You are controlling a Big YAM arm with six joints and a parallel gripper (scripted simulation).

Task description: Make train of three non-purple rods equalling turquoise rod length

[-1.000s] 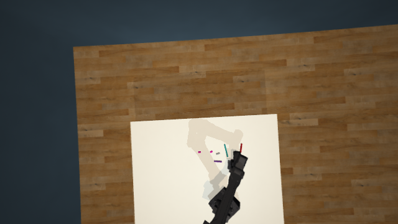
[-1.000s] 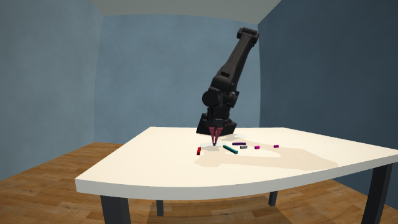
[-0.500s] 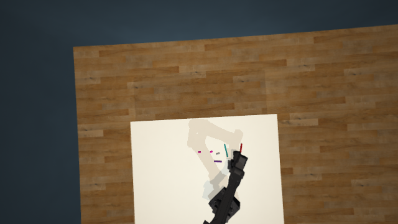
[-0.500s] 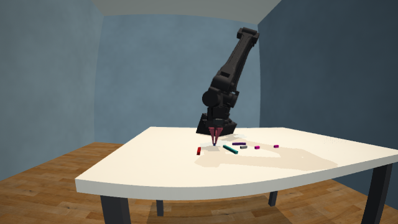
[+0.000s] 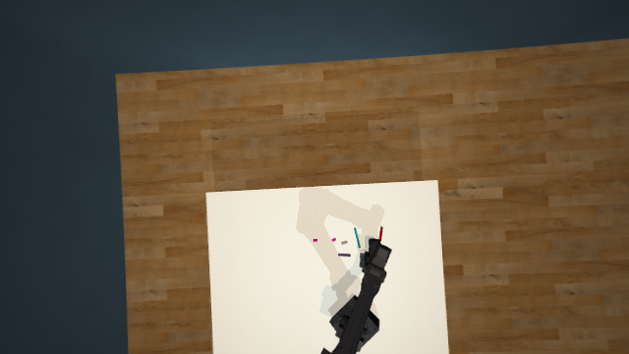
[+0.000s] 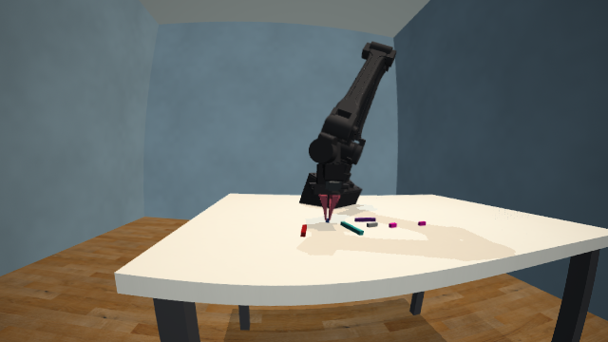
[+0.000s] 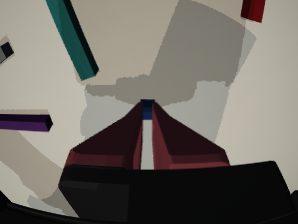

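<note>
Now: the blue rod 10 mm below my hand. Also, from my hand: red rod (90 mm to the right, 80 mm ahead, 10 mm below); then turquoise rod (90 mm ahead, 30 mm to the left, 10 mm below); then purple rod (110 mm to the left, 20 mm ahead, 10 mm below).
</note>
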